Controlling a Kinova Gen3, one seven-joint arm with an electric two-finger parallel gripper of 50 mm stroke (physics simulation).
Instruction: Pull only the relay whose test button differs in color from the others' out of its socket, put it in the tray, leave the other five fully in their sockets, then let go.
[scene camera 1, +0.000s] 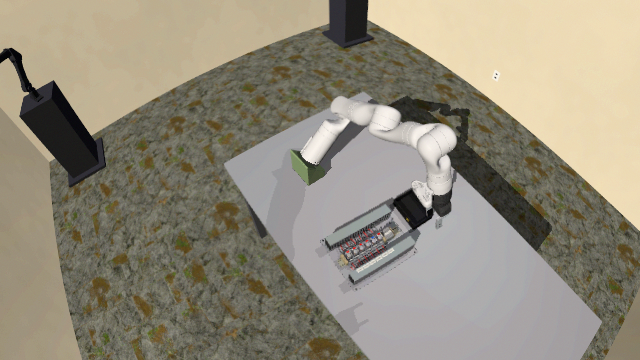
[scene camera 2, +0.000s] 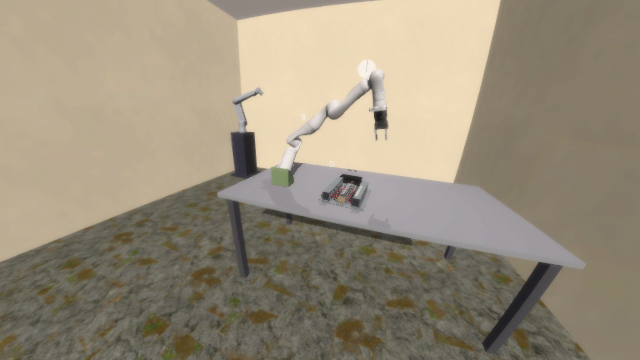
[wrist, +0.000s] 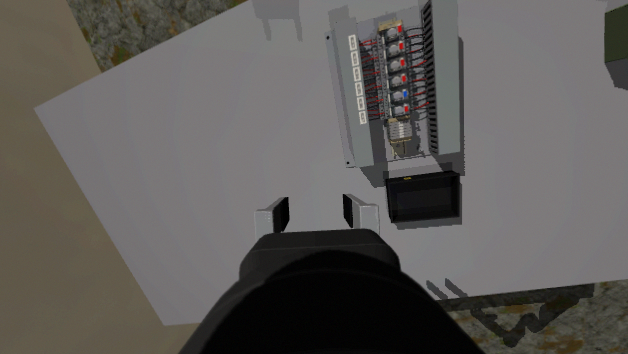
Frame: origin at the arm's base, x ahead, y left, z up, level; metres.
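Seen in the pictures: gripper, fingertip midpoint: (scene camera 1: 434, 220) (scene camera 2: 381, 139) (wrist: 316, 207); arm's base, link origin: (scene camera 1: 309, 160) (scene camera 2: 283, 172).
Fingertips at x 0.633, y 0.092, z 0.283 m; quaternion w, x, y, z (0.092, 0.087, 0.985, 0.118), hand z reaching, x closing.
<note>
Offsets run from my fingertips to a thing's middle. Level surfaces: height alone.
The relay with the blue test button {0.160 m back, 0.087 m right, 0.313 m down} (wrist: 399, 95) (scene camera 1: 373, 239) sits in the row of relays between two ducts, second from the end nearest the tray. The other relays, such as the end relay {0.159 m back, 0.058 m right, 0.313 m down} (wrist: 399, 109), have red buttons and stand in the same row. Whether each is fully seated is too small to tell. The black tray {0.189 m back, 0.167 m left, 0.343 m down} (wrist: 424, 220) (scene camera 1: 403, 215) lies past the terminal-block end of the row, and no relay shows in it. My gripper (wrist: 316, 207) (scene camera 2: 381, 135) is open and empty, pointing down high above the table, to the side of the tray.
Grey wire ducts {0.250 m back, 0.094 m right, 0.328 m down} (wrist: 446, 75) {0.071 m back, 0.102 m right, 0.328 m down} (wrist: 350, 100) (scene camera 1: 358, 226) (scene camera 1: 382, 259) flank the relay row, with red and black wires between. A terminal block {0.157 m back, 0.013 m right, 0.314 m down} (wrist: 400, 130) stands at the row's tray end. The arm's green base block (scene camera 1: 306, 167) (scene camera 2: 281, 176) stands on the table {0.361 m down} (scene camera 2: 425, 200).
</note>
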